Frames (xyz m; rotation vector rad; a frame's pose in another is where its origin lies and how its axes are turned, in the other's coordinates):
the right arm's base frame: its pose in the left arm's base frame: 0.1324 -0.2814 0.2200 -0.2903 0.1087 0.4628
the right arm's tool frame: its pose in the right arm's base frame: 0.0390 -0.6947 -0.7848 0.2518 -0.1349 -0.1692
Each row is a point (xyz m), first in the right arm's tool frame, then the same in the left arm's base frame.
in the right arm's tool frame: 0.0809 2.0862 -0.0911
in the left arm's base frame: -0.0776 0.9230 -0.4906
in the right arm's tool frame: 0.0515 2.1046 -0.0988
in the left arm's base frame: -0.1111 0.9318 -0.4983
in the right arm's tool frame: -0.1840 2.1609 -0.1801
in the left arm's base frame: -0.3534 0.9154 -0.5776
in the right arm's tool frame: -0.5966 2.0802 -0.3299
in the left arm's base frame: -0.7256 0.7149 -0.7206
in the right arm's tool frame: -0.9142 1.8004 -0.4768
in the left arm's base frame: -0.9489 0.3518 -0.8584
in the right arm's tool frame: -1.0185 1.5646 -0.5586
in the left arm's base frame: -0.9805 0.0941 -0.9345
